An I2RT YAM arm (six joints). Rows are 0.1 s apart.
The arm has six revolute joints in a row. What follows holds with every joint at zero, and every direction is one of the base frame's. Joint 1 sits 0.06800 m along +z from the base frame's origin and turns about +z. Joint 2 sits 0.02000 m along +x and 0.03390 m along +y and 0.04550 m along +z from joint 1 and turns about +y. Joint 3 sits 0.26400 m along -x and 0.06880 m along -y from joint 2 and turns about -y. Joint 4 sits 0.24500 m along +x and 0.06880 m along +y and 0.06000 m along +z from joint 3 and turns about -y. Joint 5 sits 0.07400 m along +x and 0.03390 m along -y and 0.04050 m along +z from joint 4 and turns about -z. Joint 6 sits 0.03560 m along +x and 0.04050 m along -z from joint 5 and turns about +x. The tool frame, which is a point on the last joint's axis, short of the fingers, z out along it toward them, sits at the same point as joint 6; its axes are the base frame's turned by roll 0.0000, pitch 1.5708 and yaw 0.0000 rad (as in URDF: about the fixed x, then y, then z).
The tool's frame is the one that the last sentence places.
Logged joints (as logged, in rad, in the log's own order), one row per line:
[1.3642 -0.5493 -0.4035 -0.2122 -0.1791 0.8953]
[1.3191 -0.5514 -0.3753 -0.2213 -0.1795 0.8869]
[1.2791 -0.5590 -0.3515 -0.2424 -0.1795 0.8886]
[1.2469 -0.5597 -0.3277 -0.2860 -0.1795 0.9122]
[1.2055 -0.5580 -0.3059 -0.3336 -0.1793 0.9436]
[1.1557 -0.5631 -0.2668 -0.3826 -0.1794 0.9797]
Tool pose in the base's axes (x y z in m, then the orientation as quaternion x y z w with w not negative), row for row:
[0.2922 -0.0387 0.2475 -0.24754 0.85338 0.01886 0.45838]
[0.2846 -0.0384 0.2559 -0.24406 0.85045 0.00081 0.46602]
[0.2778 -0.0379 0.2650 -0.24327 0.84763 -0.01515 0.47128]
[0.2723 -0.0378 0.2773 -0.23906 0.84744 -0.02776 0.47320]
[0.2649 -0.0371 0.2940 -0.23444 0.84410 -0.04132 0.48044]
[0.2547 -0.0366 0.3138 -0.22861 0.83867 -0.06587 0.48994]
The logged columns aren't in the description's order. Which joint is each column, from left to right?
Columns, left to right: joint 2, joint 6, joint 5, joint 4, joint 1, joint 3.
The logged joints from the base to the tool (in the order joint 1, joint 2, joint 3, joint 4, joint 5, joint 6), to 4 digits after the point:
[-0.1791 1.3642 0.8953 -0.2122 -0.4035 -0.5493]
[-0.1795 1.3191 0.8869 -0.2213 -0.3753 -0.5514]
[-0.1795 1.2791 0.8886 -0.2424 -0.3515 -0.5590]
[-0.1795 1.2469 0.9122 -0.2860 -0.3277 -0.5597]
[-0.1793 1.2055 0.9436 -0.3336 -0.3059 -0.5580]
[-0.1794 1.1557 0.9797 -0.3826 -0.2668 -0.5631]

